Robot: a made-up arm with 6 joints.
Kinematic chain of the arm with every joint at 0, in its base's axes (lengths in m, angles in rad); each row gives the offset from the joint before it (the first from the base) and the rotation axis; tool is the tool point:
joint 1: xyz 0 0 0.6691 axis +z
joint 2: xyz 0.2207 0 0 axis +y
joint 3: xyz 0 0 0.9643 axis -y
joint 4: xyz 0 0 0.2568 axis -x
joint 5: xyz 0.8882 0 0 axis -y
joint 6: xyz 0.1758 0 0 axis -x
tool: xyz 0 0 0
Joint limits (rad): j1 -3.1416..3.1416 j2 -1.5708..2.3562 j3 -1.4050..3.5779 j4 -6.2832..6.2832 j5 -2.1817..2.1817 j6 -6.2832..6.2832
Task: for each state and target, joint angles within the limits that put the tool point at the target. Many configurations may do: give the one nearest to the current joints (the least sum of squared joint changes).
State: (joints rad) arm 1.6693 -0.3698 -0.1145 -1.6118 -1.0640 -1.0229
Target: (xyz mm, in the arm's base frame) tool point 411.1 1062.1 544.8
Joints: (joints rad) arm 1.0820 0.5483 -0.8635 -1.5379 -0.8827 -1.0229
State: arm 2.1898 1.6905 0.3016 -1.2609 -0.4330 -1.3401
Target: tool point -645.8 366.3 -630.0
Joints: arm 2.5111 1.9004 -0.2657 -1.2226 -0.5394 -1.3401
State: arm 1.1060 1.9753 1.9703 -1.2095 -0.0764 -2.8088
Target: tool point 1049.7 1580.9 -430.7
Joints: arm 0.9557 2.3562 1.7415 -1.1467 -0.3503 -2.8088
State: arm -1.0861 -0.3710 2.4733 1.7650 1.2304 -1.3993
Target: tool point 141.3 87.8 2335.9
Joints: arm -1.1583 0.3528 2.3472 1.8281 1.3189 -1.3993
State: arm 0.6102 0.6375 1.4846 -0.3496 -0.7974 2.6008
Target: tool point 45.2 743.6 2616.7
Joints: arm 1.4565 0.3137 1.5001 -0.4644 -0.5311 2.6008
